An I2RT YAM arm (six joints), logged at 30 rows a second.
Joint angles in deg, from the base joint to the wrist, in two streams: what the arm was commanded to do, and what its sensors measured. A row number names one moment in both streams.
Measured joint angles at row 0:
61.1, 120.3, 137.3, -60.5, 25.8, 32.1
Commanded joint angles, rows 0 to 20:
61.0, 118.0, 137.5, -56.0, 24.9, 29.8
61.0, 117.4, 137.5, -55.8, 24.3, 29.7
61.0, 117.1, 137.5, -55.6, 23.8, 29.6
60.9, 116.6, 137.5, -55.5, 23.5, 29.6
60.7, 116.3, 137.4, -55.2, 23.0, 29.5
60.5, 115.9, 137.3, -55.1, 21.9, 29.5
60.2, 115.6, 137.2, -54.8, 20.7, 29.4
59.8, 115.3, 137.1, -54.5, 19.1, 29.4
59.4, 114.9, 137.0, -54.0, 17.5, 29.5
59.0, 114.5, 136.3, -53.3, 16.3, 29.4
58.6, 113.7, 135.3, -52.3, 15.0, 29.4
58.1, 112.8, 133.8, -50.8, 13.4, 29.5
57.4, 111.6, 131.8, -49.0, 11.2, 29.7
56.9, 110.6, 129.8, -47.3, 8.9, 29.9
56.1, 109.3, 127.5, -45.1, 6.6, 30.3
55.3, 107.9, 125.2, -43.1, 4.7, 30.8
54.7, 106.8, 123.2, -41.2, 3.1, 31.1
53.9, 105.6, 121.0, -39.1, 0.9, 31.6
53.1, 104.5, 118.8, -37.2, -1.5, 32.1
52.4, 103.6, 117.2, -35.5, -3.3, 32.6
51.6, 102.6, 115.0, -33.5, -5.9, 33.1
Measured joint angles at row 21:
52.8, 104.9, 118.0, -46.1, 2.2, 31.5
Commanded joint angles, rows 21 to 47:
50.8, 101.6, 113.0, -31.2, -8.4, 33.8
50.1, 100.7, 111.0, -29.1, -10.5, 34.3
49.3, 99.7, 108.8, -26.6, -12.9, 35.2
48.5, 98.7, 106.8, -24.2, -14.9, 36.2
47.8, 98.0, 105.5, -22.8, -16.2, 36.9
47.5, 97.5, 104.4, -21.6, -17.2, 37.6
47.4, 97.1, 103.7, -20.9, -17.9, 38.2
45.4, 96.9, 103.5, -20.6, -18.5, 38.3
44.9, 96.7, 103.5, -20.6, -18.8, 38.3
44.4, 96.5, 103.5, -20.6, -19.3, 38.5
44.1, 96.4, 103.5, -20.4, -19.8, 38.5
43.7, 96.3, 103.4, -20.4, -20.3, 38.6
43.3, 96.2, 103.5, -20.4, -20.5, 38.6
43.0, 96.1, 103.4, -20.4, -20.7, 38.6
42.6, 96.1, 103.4, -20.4, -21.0, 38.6
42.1, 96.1, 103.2, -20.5, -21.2, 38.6
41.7, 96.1, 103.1, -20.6, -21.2, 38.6
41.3, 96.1, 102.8, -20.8, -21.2, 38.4
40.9, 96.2, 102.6, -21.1, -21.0, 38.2
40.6, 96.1, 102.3, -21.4, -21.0, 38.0
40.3, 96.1, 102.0, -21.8, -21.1, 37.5
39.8, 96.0, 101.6, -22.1, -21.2, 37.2
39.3, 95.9, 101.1, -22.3, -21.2, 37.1
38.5, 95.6, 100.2, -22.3, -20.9, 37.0
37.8, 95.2, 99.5, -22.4, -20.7, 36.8
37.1, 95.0, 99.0, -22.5, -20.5, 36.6
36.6, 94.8, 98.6, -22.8, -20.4, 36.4
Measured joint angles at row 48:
37.6, 95.8, 99.3, -26.9, -20.5, 38.6
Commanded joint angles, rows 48 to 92:
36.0, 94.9, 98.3, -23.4, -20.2, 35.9
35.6, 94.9, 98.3, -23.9, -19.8, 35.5
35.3, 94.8, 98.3, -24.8, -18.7, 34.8
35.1, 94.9, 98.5, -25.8, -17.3, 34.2
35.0, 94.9, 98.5, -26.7, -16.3, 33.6
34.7, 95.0, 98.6, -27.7, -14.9, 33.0
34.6, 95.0, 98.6, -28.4, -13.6, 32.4
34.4, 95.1, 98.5, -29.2, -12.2, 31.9
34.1, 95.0, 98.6, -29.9, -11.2, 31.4
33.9, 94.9, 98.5, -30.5, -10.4, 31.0
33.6, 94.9, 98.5, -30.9, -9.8, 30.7
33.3, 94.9, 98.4, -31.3, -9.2, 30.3
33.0, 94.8, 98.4, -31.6, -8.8, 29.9
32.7, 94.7, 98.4, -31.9, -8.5, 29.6
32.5, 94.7, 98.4, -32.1, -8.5, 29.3
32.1, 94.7, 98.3, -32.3, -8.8, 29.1
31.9, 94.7, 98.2, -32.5, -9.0, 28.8
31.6, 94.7, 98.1, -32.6, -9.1, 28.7
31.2, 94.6, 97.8, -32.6, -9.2, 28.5
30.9, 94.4, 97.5, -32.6, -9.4, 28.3
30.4, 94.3, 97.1, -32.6, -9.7, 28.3
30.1, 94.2, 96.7, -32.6, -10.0, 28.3
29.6, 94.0, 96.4, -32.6, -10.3, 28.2
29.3, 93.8, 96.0, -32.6, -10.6, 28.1
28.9, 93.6, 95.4, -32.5, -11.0, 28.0
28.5, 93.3, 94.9, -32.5, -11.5, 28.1
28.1, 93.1, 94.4, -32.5, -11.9, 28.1
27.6, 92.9, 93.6, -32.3, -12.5, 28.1
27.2, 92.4, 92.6, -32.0, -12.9, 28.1
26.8, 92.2, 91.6, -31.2, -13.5, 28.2
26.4, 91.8, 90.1, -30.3, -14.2, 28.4
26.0, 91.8, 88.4, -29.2, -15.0, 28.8
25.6, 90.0, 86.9, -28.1, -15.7, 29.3
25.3, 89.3, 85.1, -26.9, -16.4, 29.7
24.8, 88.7, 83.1, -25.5, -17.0, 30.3
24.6, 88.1, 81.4, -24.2, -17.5, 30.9
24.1, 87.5, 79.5, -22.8, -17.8, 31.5
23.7, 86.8, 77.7, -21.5, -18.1, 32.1
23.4, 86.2, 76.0, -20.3, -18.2, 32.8
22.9, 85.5, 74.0, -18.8, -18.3, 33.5
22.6, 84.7, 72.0, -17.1, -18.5, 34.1
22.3, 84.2, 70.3, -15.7, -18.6, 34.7
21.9, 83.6, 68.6, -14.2, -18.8, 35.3
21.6, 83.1, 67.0, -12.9, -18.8, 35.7
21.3, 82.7, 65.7, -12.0, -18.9, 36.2
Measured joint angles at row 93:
21.9, 83.7, 68.2, -15.8, -19.5, 35.5
